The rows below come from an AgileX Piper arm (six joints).
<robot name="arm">
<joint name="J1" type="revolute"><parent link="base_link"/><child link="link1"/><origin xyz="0.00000 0.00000 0.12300" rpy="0.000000 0.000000 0.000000"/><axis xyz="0 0 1"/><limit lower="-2.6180" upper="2.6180"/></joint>
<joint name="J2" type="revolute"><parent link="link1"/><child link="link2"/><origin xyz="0.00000 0.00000 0.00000" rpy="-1.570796 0.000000 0.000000"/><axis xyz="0 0 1"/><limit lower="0.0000" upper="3.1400"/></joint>
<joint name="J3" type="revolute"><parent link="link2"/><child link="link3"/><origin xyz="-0.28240 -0.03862 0.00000" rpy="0.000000 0.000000 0.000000"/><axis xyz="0 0 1"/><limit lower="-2.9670" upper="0.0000"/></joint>
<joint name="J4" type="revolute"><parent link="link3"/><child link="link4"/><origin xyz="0.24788 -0.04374 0.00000" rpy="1.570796 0.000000 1.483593"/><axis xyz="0 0 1"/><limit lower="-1.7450" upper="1.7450"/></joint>
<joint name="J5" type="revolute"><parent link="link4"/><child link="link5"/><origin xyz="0.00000 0.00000 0.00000" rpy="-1.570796 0.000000 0.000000"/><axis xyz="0 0 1"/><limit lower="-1.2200" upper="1.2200"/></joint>
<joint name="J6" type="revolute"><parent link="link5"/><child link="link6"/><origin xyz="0.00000 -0.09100 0.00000" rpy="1.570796 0.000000 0.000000"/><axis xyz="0 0 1"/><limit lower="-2.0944" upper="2.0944"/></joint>
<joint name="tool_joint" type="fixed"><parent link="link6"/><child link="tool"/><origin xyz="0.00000 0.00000 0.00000" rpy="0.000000 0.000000 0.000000"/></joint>
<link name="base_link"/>
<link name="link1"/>
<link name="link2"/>
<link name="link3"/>
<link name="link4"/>
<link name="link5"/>
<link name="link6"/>
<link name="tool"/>
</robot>
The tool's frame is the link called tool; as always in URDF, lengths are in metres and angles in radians.
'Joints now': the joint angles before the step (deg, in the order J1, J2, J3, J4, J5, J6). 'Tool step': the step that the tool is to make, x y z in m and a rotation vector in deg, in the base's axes. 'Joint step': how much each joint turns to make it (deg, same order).
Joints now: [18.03, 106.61, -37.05, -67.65, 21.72, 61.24]
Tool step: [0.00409, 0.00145, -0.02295, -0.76, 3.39, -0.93]
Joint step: [0.00, 5.73, -1.72, -0.38, -0.14, 1.46]
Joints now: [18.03, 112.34, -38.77, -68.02, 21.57, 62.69]
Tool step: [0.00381, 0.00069, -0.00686, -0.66, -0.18, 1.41]
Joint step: [0.00, 1.89, -0.64, -4.59, -0.28, 3.25]
